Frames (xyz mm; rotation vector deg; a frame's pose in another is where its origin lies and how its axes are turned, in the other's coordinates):
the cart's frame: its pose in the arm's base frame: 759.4 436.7 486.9 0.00 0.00 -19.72
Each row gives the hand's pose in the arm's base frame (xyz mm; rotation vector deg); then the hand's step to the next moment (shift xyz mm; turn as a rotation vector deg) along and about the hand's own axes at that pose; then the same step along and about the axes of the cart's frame.
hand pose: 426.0 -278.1 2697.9 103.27 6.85 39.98
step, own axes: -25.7 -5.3 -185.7 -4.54 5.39 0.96
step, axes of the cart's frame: -157.8 99.6 18.7 -2.80 -5.88 2.87
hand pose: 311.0 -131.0 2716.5 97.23 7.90 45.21
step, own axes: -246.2 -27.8 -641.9 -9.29 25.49 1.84
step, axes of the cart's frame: -650.2 208.8 -84.1 -8.67 -17.49 18.93
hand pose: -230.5 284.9 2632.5 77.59 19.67 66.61
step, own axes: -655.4 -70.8 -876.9 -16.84 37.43 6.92
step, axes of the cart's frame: -884.7 -322.8 -562.7 -9.33 -29.72 27.60
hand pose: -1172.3 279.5 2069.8 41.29 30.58 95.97
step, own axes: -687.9 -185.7 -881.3 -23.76 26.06 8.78
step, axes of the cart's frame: -177.0 -703.7 -870.5 1.65 -30.37 19.89
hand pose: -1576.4 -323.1 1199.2 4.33 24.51 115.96
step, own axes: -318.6 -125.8 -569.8 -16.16 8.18 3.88
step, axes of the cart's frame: 244.8 -312.5 -533.3 7.12 -14.89 8.41
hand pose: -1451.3 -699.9 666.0 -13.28 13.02 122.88
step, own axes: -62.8 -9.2 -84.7 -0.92 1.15 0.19
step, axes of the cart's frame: 68.1 -46.1 -66.6 0.00 -1.40 0.50
